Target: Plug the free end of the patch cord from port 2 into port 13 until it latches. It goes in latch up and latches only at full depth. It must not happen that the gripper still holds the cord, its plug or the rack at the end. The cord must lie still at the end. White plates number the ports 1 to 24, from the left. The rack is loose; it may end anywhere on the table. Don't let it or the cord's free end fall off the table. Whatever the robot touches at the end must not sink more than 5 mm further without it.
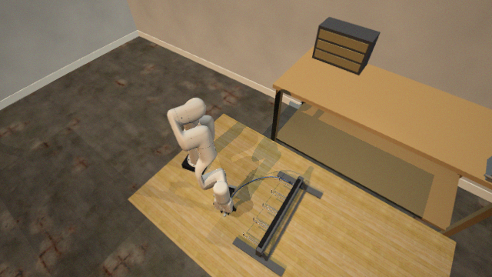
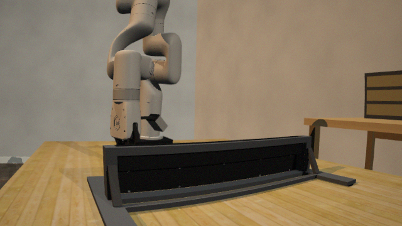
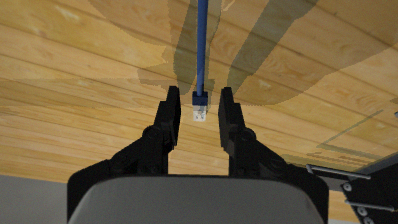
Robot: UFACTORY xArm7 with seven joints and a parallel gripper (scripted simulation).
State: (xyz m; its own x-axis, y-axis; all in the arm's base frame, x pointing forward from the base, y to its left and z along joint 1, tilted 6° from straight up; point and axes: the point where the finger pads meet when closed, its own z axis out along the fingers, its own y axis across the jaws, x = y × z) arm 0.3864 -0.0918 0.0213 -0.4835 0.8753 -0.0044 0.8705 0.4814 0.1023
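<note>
The cord plug lies 10 mm ahead of my hand, 20 mm to the right of it and 20 mm below it.
</note>
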